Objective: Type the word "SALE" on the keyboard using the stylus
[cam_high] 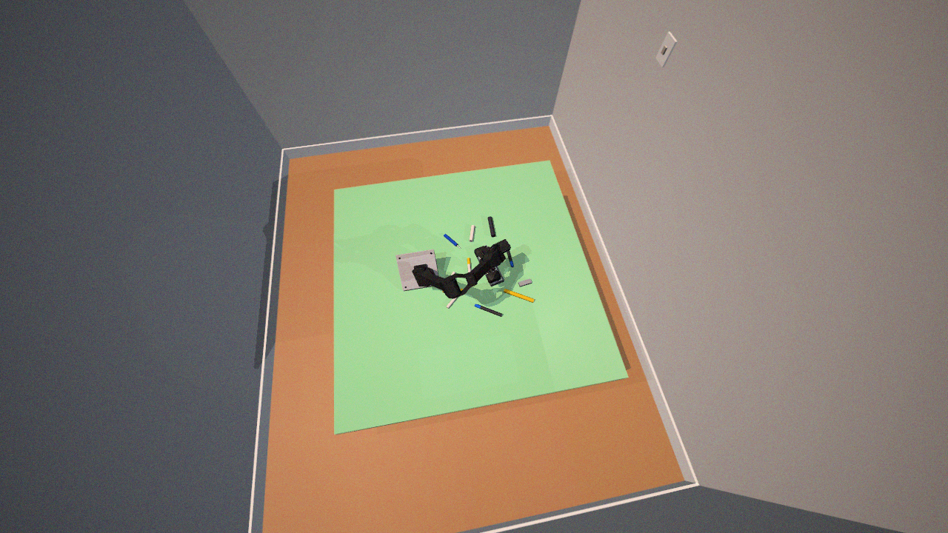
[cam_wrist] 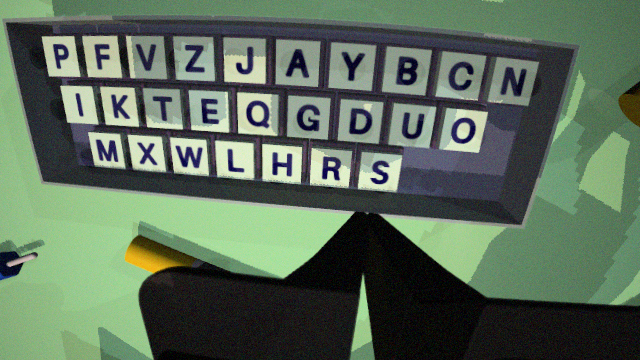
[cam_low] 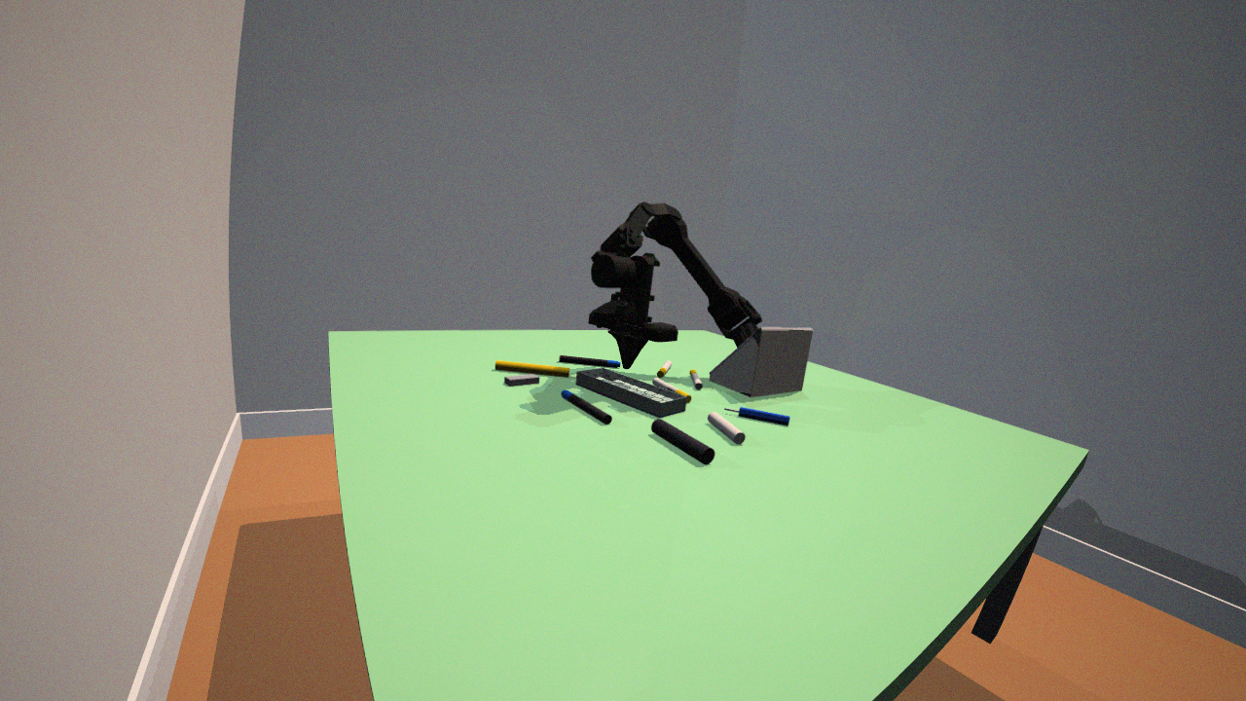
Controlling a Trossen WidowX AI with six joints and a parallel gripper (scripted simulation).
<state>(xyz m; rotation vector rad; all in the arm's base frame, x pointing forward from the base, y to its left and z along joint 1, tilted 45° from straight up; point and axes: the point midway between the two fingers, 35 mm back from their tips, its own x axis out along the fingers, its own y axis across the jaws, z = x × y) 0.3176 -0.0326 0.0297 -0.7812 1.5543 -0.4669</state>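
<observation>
My gripper tip is now 210 mm to the right of the blue stylus, 130 mm past it and 30 mm above it. From my gripper tip the other things lie so: grey stylus tip 180 mm to the left, 110 mm behind, 30 mm below; yellow pen 140 mm to the right, 130 mm ahead, 30 mm below; small grey block 180 mm ahead, 80 mm to the right, 40 mm below.
</observation>
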